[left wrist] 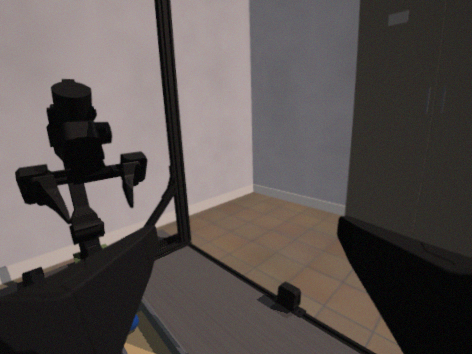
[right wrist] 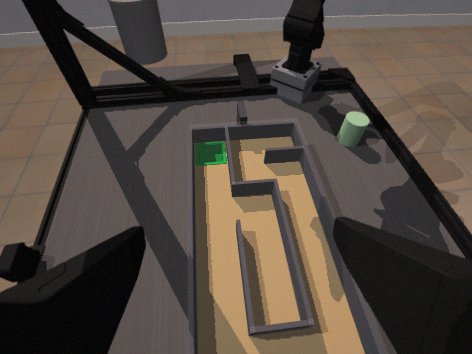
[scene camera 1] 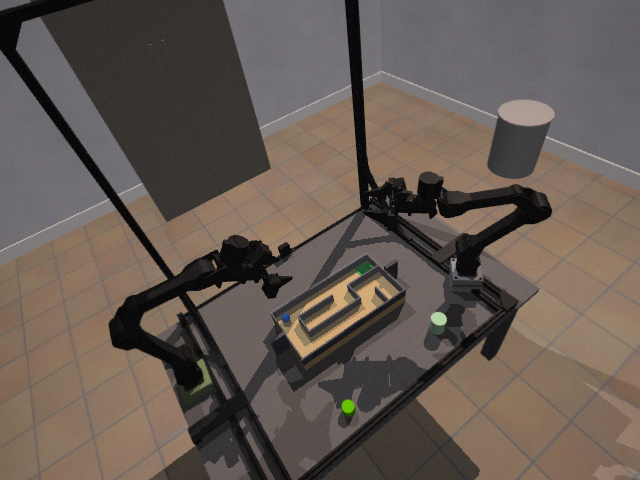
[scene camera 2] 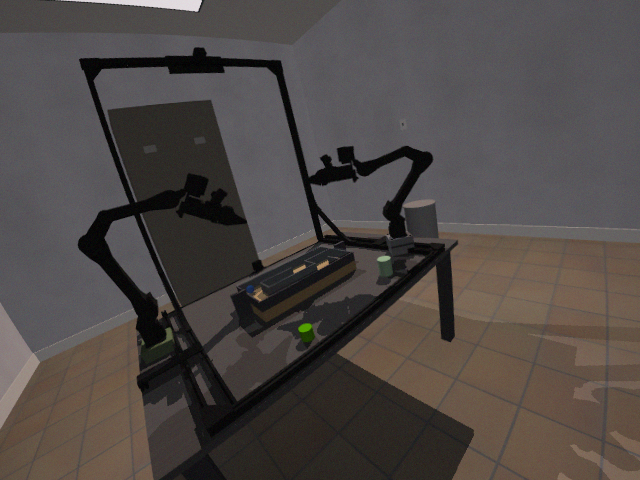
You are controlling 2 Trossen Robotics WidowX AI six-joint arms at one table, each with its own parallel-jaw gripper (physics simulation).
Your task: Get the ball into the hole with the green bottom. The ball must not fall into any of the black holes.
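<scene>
The blue ball (scene camera 1: 285,317) (scene camera 2: 250,288) (left wrist: 134,322) is inside the maze box (scene camera 1: 356,330) (scene camera 2: 310,291) (right wrist: 260,131), at its left end in both scene views. The green-bottomed hole (scene camera 1: 364,268) (right wrist: 210,153) is at the box's far corner, behind an inner wall. The box stands on the table, with a handle tab (scene camera 1: 391,268) (right wrist: 242,114) at its far end. My right gripper (scene camera 1: 286,266) (scene camera 2: 245,221) (left wrist: 102,214) (right wrist: 240,231) is open and empty above the box's ball end. My left gripper (scene camera 1: 366,202) (scene camera 2: 310,179) (left wrist: 248,230) is open and empty, high beyond the far end. I cannot make out black holes.
A bright green cylinder (scene camera 1: 347,408) (scene camera 2: 306,332) and a pale green cylinder (scene camera 1: 438,323) (scene camera 2: 384,266) (right wrist: 353,129) stand on the table in front of the box. A small black block (scene camera 1: 284,249) (scene camera 2: 257,265) (left wrist: 289,296) sits at the back edge. Black frame posts (scene camera 1: 355,103) (scene camera 2: 295,129) rise behind.
</scene>
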